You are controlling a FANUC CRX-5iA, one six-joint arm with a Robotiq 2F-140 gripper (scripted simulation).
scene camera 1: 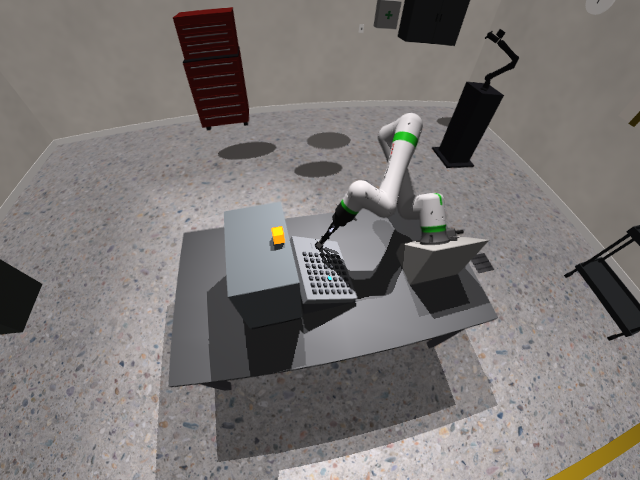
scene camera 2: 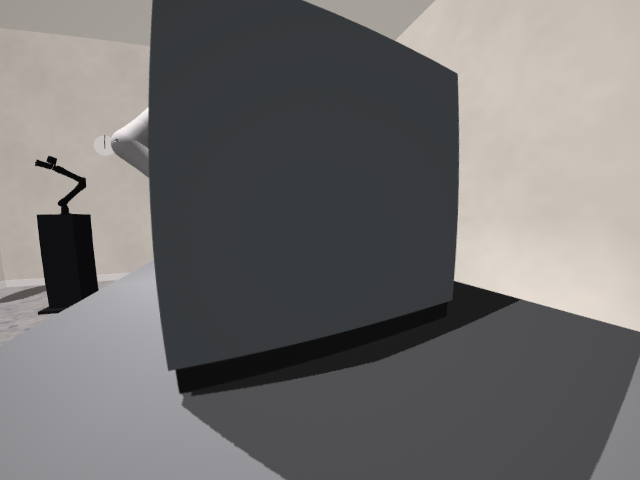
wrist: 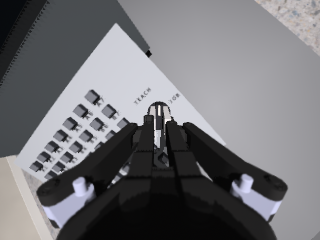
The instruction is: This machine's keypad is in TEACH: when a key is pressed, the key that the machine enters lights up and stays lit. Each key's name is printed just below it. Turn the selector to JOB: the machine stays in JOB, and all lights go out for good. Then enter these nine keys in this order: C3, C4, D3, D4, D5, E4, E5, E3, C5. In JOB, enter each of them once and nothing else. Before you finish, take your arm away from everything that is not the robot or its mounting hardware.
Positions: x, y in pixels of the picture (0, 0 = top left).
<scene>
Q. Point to a white keypad panel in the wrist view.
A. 118, 70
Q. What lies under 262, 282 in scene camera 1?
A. A grey machine box.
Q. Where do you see a grey machine box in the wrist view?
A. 49, 49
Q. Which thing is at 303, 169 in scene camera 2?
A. A grey machine box.
</scene>
